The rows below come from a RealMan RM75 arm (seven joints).
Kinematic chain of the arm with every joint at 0, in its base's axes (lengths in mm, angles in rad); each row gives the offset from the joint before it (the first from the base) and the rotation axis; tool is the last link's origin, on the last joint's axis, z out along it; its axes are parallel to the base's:
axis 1: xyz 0 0 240.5 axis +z
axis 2: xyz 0 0 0 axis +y
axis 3: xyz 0 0 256 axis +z
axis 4: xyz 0 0 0 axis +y
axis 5: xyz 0 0 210 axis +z
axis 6: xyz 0 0 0 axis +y
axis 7: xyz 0 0 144 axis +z
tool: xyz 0 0 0
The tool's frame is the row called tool.
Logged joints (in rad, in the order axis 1, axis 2, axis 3, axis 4, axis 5, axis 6, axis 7), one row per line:
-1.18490 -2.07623 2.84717 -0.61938 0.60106 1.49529 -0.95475
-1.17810 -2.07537 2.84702 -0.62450 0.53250 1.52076 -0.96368
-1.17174 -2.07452 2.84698 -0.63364 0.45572 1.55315 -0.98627
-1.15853 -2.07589 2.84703 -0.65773 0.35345 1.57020 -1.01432
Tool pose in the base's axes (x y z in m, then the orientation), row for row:
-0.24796 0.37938 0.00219 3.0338 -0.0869 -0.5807
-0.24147 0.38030 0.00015 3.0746 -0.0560 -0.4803
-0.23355 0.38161 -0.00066 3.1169 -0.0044 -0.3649
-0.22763 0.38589 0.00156 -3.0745 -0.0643 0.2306
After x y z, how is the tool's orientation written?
As a rotation vector, in radians.
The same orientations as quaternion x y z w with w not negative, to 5 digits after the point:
0.98146 -0.02811 -0.18786 0.02574
0.98775 -0.01799 -0.15430 0.01460
0.99321 -0.00140 -0.11628 0.00170
-0.99657 -0.02084 0.07475 0.02889

